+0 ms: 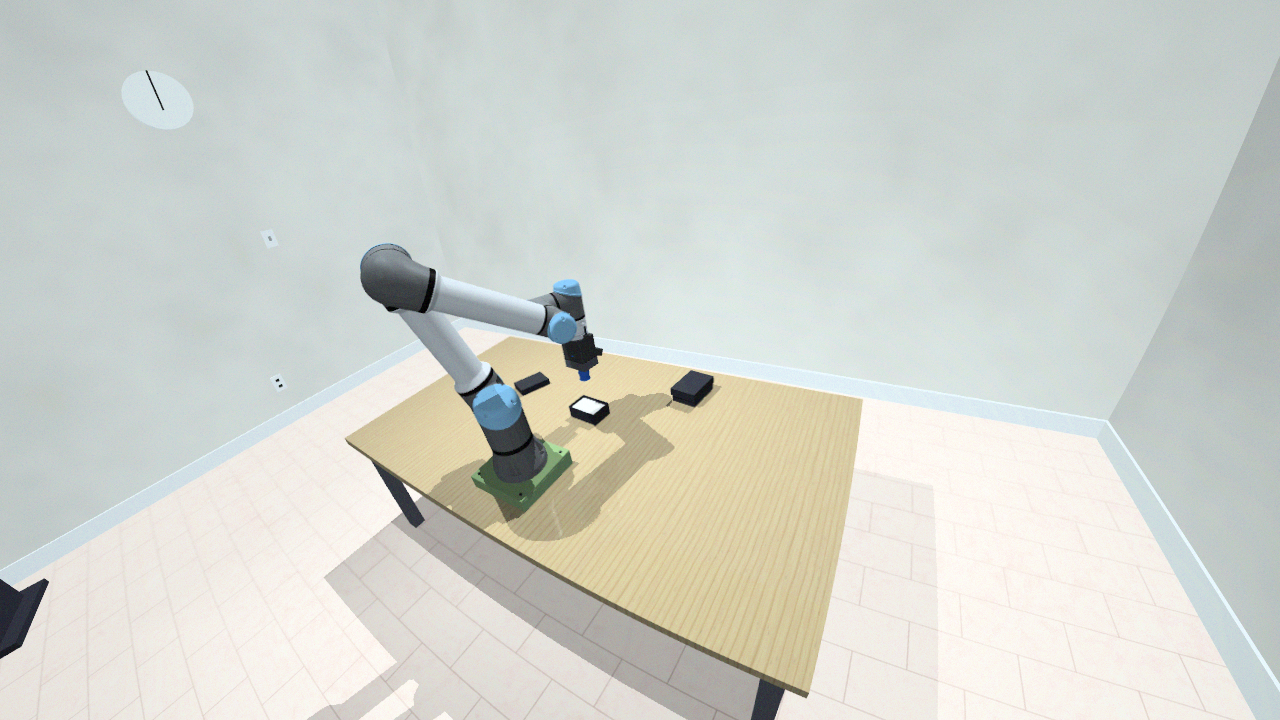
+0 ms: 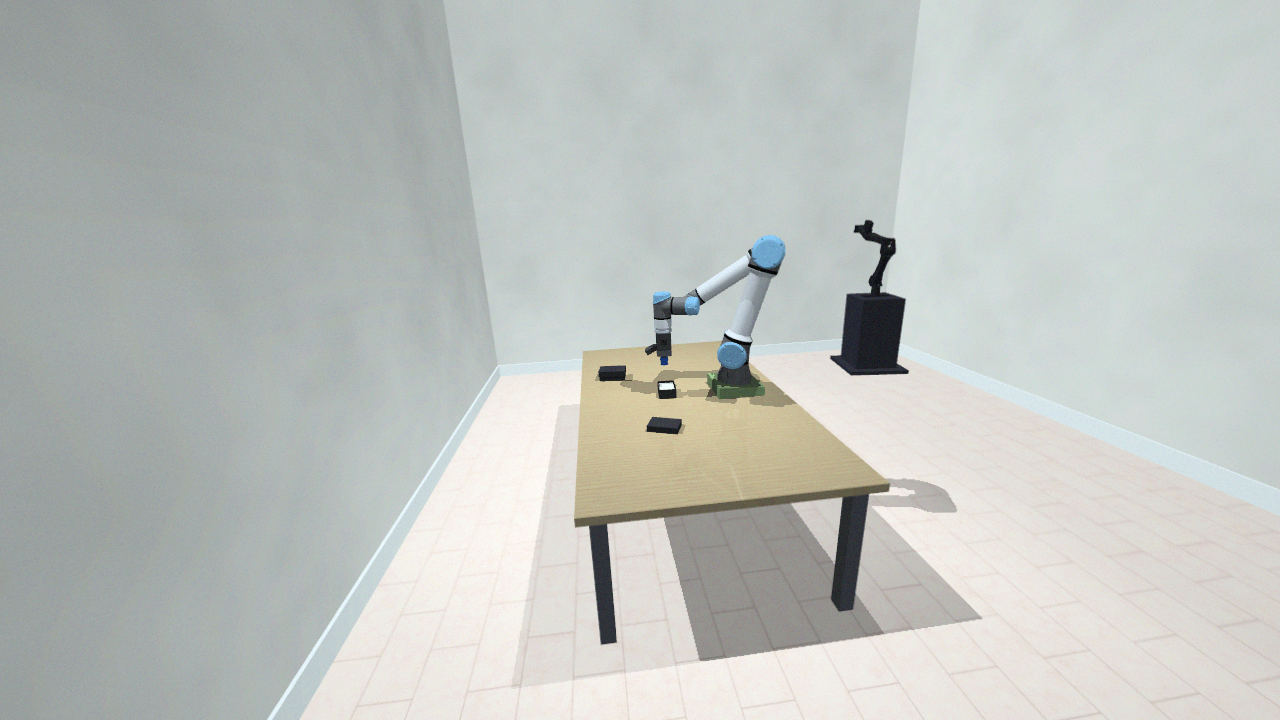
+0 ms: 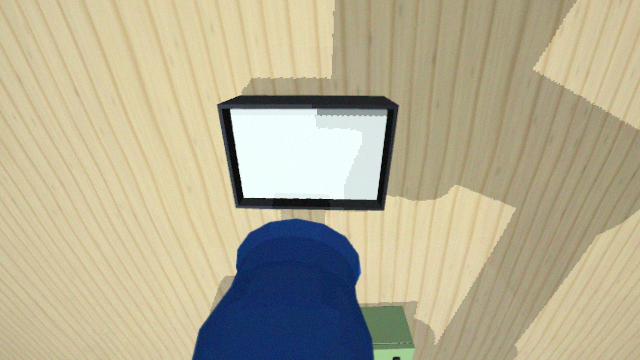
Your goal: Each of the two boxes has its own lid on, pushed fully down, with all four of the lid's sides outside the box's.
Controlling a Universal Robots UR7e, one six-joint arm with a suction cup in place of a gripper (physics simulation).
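Places are measured from the arm's base along level axes (x ahead, y left, z up), in millimetres.
Pixels of known places: end effector, tool point: (image 1: pixel 585 378) (image 2: pixel 664 364) (image 3: pixel 297 271); arm's base, origin of the base link: (image 1: pixel 521 462) (image 2: pixel 733 379).
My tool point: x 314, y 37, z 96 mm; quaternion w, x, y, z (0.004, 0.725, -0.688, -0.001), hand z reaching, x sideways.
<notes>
Ahead of a thing's pixels: the offset from my tool point to its top centre. Level surfaces: height alone.
A small black box {7 mm back, 4 mm left, 99 mm down} (image 1: pixel 586 416) (image 2: pixel 666 394) (image 3: pixel 307 102) stands upright on the table without a lid, a flat white surface showing inside its walls. A flat black piece {7 mm ahead, 345 mm left, 118 mm down} (image 1: pixel 531 383) (image 2: pixel 664 425), which looks like a loose lid, lies apart from it on the table. A larger dark box {262 mm ahead, 228 mm right, 91 mm down} (image 1: pixel 691 387) (image 2: pixel 612 372) stands on the other side with its top covered; how its lid's sides sit is too small to tell. My blue suction cup (image 1: pixel 584 376) (image 2: pixel 664 360) (image 3: pixel 298 231) hangs above the table by the small box, touching nothing and holding nothing.
The wooden table {141 mm down} (image 1: pixel 742 501) (image 2: pixel 716 465) carries my arm's green base (image 1: pixel 556 458) (image 2: pixel 735 391) (image 3: pixel 387 325) near one long edge. A dark pedestal (image 2: pixel 872 331) with a small black arm stands on the floor away from the table.
</notes>
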